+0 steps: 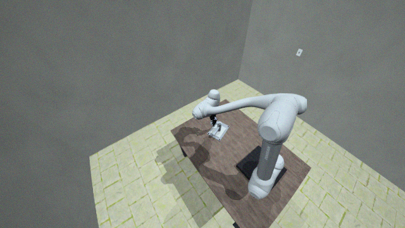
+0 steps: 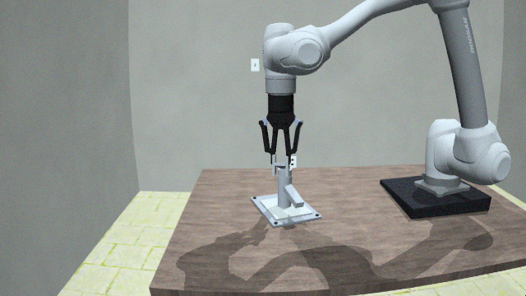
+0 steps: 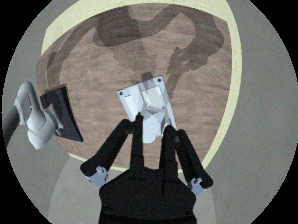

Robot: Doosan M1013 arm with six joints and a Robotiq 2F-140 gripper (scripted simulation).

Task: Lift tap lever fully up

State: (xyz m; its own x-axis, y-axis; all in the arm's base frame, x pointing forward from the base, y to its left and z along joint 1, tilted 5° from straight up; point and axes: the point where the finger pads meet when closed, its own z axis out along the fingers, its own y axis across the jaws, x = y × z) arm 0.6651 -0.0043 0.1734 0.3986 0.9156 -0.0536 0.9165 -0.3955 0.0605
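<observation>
The lever is 1 cm behind my hand, 3 cm to the right of it and 2 cm below it. Also, from my hand: tap 3 cm behind, 6 cm to the right, 8 cm below.
</observation>
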